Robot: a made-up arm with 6 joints.
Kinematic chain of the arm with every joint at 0, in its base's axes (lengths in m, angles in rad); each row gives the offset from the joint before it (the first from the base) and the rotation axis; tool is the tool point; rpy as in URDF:
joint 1: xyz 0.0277 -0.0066 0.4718 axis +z
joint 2: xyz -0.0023 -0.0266 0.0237 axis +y
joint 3: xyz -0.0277 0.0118 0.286 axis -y
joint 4: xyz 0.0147 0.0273 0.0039 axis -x
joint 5: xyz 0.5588 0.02 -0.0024 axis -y
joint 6: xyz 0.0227 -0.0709 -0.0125 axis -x
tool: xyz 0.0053 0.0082 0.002 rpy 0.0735 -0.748 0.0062
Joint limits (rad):
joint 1: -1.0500..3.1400
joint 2: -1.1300..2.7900
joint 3: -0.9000..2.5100
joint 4: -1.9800..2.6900
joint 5: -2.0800..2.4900
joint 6: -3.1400..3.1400
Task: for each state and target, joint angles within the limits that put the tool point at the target. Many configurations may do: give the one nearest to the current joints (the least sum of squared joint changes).
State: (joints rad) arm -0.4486 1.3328 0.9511 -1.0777 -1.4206 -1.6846
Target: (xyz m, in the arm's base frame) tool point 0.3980 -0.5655 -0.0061
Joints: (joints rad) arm -1.0020 1.9338 1.2109 -1.0318 -1.2388 -1.6714
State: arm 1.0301 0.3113 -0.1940 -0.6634 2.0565 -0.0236
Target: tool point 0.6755 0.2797 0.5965
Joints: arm 0.4702 0.6624 0.4091 -0.6075 1.9413 0.0097
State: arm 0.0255 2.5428 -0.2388 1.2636 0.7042 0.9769
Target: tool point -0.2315 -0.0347 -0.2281
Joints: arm 0.1096 2.7654 0.4231 1.2664 0.6936 0.9991
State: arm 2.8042 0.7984 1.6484 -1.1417 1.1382 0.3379
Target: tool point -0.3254 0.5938 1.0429
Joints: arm 2.1296 0.9582 1.6485 -1.1172 1.0201 0.3954
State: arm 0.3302 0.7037 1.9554 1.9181 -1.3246 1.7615
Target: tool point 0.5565 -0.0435 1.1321
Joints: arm -0.0616 1.0810 1.9908 1.8706 -1.4235 1.7586
